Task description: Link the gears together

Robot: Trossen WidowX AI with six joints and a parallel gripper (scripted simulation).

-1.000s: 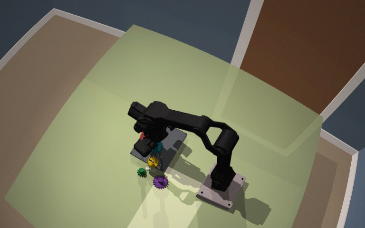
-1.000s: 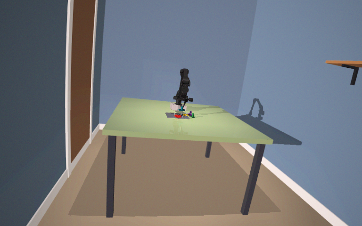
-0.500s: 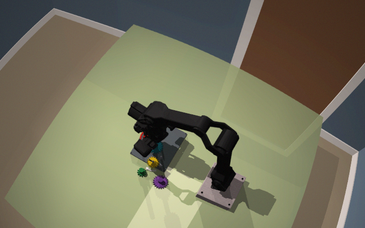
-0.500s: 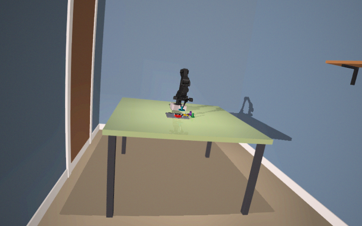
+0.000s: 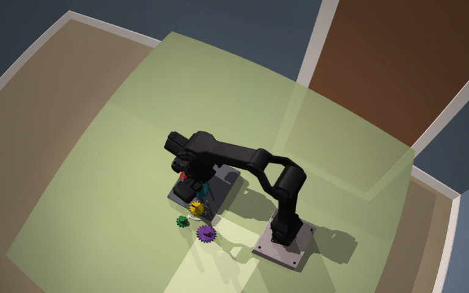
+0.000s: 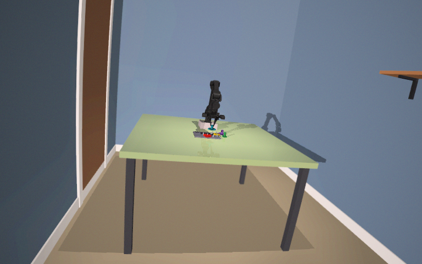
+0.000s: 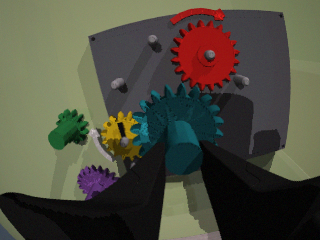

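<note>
My gripper tip is 7 cm above the grey board and 4 cm to the left of it. Round my gripper tip: red gear 7 cm below, 5 cm to the right, 4 cm ahead; then yellow gear 7 cm below, 5 cm to the left, 1 cm behind; then teal gear 1 cm below.
</note>
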